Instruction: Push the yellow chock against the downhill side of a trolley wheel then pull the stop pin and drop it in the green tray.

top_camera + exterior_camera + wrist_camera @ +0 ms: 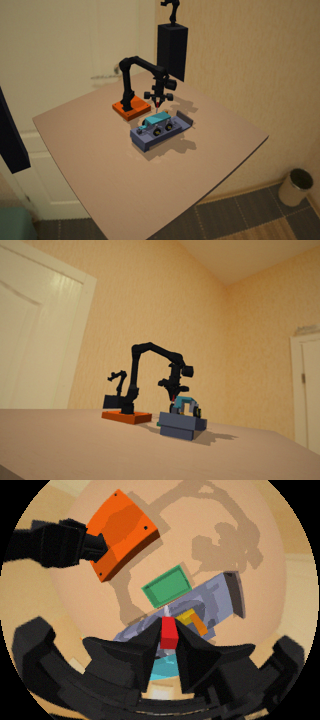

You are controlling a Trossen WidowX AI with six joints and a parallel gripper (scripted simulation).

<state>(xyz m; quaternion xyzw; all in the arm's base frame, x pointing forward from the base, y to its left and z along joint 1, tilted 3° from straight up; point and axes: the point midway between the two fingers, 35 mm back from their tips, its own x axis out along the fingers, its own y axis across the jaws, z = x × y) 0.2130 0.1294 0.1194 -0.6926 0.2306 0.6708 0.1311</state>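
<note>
Now: the red-headed stop pin right at my gripper tip. Round my gripper tip: teal trolley: 11 cm ahead, 7 cm to the right, 2 cm below; green tray: 2 cm behind, 14 cm below; yellow chock: 6 cm ahead, 2 cm to the left, 5 cm below.
</note>
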